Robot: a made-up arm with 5 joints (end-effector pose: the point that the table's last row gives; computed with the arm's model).
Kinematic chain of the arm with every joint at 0, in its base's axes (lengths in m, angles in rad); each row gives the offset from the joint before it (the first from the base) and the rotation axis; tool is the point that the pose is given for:
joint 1: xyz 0 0 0.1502 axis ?
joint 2: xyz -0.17 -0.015 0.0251 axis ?
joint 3: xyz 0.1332 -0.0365 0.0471 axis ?
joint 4: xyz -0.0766 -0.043 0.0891 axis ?
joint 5: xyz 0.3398 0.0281 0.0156 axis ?
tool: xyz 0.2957 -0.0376 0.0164
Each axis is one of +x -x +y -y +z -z.
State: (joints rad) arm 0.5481 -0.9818 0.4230 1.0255 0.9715
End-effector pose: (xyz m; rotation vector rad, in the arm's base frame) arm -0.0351 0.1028 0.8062 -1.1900 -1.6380 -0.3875
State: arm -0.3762 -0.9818 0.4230 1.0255 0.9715
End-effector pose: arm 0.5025 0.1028 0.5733 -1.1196 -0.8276 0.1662
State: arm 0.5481 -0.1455 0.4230 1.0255 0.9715
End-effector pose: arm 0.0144 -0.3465 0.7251 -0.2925 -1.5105 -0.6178
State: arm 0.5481 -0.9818 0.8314 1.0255 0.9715
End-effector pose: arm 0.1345 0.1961 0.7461 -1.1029 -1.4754 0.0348
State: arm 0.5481 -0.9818 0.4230 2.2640 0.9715
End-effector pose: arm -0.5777 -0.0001 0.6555 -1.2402 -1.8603 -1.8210
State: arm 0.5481 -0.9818 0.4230 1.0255 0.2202
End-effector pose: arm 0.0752 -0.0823 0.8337 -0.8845 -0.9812 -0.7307
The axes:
joint 1: -y
joint 2: +x
joint 3: +z
joint 4: -z
joint 5: -y

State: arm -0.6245 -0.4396 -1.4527 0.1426 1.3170
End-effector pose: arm 0.2516 -0.1556 0.6836 -1.5432 -0.8808 -0.6261
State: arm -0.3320 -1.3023 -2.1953 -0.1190 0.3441
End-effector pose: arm -0.1314 0.1149 0.7872 -1.3090 -1.3266 -1.3766
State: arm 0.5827 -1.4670 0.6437 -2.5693 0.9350
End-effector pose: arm -0.5941 0.3675 0.0089 0.3814 1.2505 1.8040
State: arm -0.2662 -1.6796 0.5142 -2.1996 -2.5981
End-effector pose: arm -0.1356 -0.0232 0.2803 1.4739 -0.5364 -0.2487
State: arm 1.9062 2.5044 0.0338 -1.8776 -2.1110
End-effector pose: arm -0.1138 -0.0389 -0.0699 -1.2575 -2.0408 1.0511
